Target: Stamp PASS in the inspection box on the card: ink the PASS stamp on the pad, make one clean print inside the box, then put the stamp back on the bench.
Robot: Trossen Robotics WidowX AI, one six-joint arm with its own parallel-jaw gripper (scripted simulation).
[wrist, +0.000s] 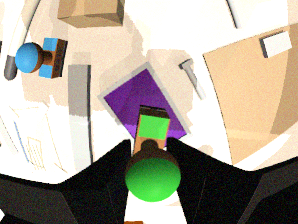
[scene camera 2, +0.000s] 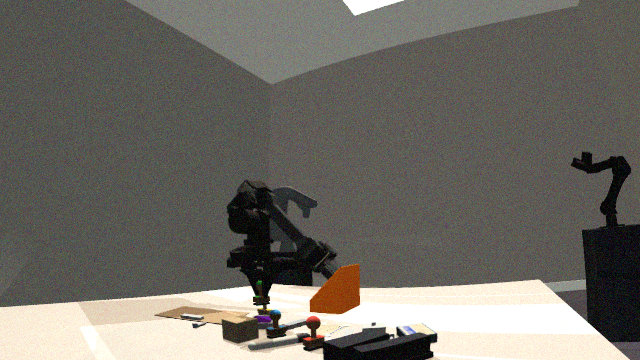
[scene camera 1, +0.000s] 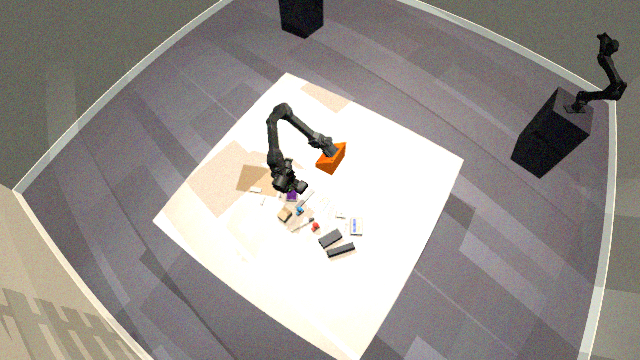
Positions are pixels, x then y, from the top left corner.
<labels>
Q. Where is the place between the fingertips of my gripper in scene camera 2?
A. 261, 297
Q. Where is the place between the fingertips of my gripper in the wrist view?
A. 148, 144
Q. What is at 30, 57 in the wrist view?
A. A blue-knobbed stamp.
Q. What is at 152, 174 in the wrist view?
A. A green-knobbed stamp.
</labels>
